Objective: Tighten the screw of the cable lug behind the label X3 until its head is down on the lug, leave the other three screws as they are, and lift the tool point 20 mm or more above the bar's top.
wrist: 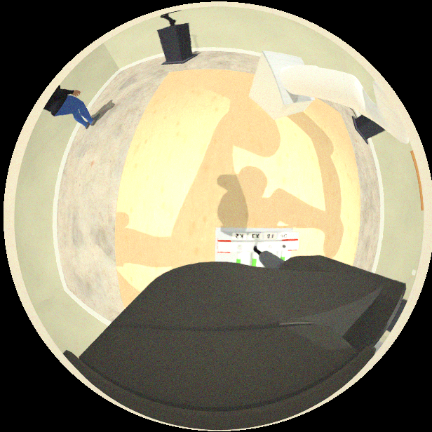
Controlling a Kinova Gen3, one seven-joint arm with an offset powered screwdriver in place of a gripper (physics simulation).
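Note:
A white terminal bar point(225, 258) with red stripes lies at the lower middle of the wrist view. Its small labels stand upside down in a row. The second from the left point(255, 235) appears to be X3, though its print is blurred. My screwdriver's dark tip point(256, 248) is over the column of that label, where the screw and lug are hidden or too small to make out. Contact or height cannot be told. A dark round spot point(284, 246) shows at the right column. Green marks show lower on the bar. The tool has no fingers.
The dark tool housing point(215, 335) covers the lower view and hides part of the bar. A wooden table top point(165, 150) carries arm shadows. A white block-like base point(272, 92) and pale arm link point(325, 82) are at upper right. A person point(74, 107) stands at far left.

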